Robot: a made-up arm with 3 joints. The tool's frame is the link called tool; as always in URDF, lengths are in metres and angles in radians. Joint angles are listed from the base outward. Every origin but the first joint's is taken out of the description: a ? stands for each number. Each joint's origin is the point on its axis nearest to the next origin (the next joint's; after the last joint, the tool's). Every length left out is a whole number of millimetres.
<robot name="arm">
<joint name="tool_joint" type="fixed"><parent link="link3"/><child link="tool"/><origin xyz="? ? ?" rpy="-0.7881 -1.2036 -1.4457"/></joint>
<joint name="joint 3" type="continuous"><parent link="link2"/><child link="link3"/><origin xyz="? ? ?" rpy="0.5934 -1.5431 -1.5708"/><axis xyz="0 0 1"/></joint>
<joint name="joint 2" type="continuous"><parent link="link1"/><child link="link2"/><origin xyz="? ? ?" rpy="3.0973 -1.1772 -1.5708"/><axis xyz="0 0 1"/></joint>
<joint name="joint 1" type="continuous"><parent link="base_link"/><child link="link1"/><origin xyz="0.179 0.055 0.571" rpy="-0.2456 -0.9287 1.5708"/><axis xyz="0 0 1"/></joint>
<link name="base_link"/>
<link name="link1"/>
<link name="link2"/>
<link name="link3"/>
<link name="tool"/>
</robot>
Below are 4 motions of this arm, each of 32 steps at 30 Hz.
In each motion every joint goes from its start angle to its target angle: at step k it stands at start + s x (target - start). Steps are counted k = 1, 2, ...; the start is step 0. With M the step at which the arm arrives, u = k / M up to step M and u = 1 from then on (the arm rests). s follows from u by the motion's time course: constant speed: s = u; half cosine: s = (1 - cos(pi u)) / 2; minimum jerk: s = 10 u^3 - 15 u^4 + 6 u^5.
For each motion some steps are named. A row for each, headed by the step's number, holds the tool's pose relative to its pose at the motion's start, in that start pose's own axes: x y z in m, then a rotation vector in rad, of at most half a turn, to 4 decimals.
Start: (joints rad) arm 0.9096 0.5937 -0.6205
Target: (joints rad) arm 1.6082 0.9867 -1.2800
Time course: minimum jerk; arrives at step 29
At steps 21, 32:
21: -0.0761 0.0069 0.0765 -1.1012 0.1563 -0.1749
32: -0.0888 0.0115 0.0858 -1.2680 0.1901 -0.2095

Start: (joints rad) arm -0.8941 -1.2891 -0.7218
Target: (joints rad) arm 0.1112 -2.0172 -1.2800
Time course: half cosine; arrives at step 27
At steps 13, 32:
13: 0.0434 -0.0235 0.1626 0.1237 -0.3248 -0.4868
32: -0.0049 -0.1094 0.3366 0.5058 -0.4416 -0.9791

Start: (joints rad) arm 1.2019 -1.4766 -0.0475
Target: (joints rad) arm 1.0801 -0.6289 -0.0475
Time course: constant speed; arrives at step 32
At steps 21, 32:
21: -0.0502 -0.0112 -0.0124 0.0067 0.4829 0.3415
32: -0.0749 -0.0214 -0.0105 0.0262 0.7384 0.5157

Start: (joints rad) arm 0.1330 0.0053 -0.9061
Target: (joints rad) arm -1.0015 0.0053 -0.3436
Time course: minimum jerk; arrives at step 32
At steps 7, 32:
7: 0.0002 0.0106 -0.0142 0.0872 0.0419 0.0529
32: -0.0913 0.1740 -0.1290 1.2339 0.6890 0.4876

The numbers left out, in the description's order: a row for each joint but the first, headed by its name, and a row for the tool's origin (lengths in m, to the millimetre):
tool: 0.025 0.016 0.000
joint 3: -0.064 -0.049 0.000
joint 2: -0.236 0.132 0.000

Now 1 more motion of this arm.
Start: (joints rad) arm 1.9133 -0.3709 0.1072
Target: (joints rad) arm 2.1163 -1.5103 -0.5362
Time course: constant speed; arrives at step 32
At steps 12, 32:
12: 0.0329 0.0048 0.0260 -0.2715 -0.3293 -0.3049
32: 0.0695 0.0045 0.0975 -0.5028 -0.7848 -0.9739

